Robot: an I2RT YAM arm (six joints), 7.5 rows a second.
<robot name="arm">
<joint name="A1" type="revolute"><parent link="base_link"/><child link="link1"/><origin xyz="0 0 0.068" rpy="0 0 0"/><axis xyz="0 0 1"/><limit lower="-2.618" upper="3.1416"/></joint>
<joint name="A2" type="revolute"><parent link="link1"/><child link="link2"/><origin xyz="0.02 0.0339 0.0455" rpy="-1.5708 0 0"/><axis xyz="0 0 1"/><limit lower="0" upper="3.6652"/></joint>
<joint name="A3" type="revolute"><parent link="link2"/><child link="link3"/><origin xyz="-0.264 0 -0.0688" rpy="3.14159 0 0"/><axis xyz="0 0 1"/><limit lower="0" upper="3.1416"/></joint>
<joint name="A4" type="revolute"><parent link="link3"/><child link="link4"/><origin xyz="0.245 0.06 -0.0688" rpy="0 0 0"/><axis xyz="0 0 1"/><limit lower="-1.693" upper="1.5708"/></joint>
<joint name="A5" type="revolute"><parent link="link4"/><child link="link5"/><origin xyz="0.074 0.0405 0.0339" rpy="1.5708 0 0"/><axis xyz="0 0 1"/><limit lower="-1.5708" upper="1.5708"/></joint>
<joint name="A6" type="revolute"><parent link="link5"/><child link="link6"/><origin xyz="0.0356 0 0.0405" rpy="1.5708 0 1.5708"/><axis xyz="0 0 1"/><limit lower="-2.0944" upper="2.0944"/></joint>
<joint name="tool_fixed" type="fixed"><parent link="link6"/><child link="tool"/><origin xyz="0 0 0" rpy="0 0 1.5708"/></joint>
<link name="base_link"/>
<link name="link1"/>
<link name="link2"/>
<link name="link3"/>
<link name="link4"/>
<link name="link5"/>
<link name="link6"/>
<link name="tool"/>
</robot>
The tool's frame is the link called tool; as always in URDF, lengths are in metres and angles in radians.
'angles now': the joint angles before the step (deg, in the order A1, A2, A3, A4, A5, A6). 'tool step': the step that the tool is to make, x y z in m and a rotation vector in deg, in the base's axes. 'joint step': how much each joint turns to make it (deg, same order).
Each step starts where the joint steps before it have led.
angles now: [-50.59 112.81 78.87 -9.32 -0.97 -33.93]
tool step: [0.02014 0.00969 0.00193 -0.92 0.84 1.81]
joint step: [2.93 1.03 1.90 -0.73 1.66 -0.13]
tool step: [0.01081 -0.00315 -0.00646 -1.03 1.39 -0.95]
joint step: [0.94 2.49 2.17 0.14 2.55 0.04]
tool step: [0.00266 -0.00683 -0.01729 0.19 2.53 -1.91]
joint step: [-0.15 3.06 1.07 0.12 2.46 0.00]
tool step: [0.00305 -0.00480 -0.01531 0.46 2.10 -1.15]
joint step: [0.00 2.74 1.11 -0.15 1.67 -0.02]
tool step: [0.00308 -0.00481 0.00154 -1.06 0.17 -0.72]
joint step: [-0.05 0.91 1.62 -0.03 1.08 -0.09]
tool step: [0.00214 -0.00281 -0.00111 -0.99 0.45 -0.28]
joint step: [0.03 0.75 0.76 0.47 0.94 -0.48]
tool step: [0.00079 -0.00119 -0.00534 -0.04 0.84 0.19]
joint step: [0.00 0.83 0.18 0.20 0.33 -0.59]
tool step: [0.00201 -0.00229 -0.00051 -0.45 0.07 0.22]
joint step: [0.00 0.61 0.76 0.20 0.10 -0.42]
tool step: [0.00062 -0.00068 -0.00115 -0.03 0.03 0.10]
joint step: [0.00 0.28 0.18 0.12 -0.04 -0.11]
